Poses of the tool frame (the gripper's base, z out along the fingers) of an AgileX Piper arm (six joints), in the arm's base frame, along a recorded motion.
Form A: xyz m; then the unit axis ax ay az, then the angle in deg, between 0 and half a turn.
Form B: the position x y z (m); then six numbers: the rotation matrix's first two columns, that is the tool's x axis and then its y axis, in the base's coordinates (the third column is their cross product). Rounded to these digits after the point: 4 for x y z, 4 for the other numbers.
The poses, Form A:
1: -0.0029 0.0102 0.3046 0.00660 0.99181 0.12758 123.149
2: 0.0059 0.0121 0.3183 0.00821 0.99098 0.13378 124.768
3: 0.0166 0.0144 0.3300 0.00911 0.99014 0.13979 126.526
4: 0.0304 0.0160 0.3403 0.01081 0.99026 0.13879 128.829
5: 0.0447 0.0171 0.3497 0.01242 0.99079 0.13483 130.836
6: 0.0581 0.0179 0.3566 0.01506 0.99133 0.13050 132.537
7: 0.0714 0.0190 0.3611 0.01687 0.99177 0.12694 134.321
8: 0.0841 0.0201 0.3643 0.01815 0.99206 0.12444 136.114
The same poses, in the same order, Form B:
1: -0.0029 0.0102 0.3046 -0.5468 0.1169 -0.8291 -0.0967 0.9748 0.2013
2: 0.0059 0.0121 0.3183 -0.5701 0.1227 -0.8123 -0.0971 0.9718 0.2149
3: 0.0166 0.0144 0.3300 -0.5951 0.1267 -0.7936 -0.0979 0.9687 0.2281
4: 0.0304 0.0160 0.3403 -0.6268 0.1255 -0.7690 -0.0907 0.9685 0.2320
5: 0.0447 0.0171 0.3497 -0.6536 0.1224 -0.7468 -0.0817 0.9697 0.2303
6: 0.0581 0.0179 0.3566 -0.6757 0.1212 -0.7272 -0.0711 0.9711 0.2279
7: 0.0714 0.0190 0.3611 -0.6982 0.1192 -0.7059 -0.0624 0.9721 0.2259
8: 0.0841 0.0201 0.3643 -0.7202 0.1172 -0.6838 -0.0553 0.9728 0.2250
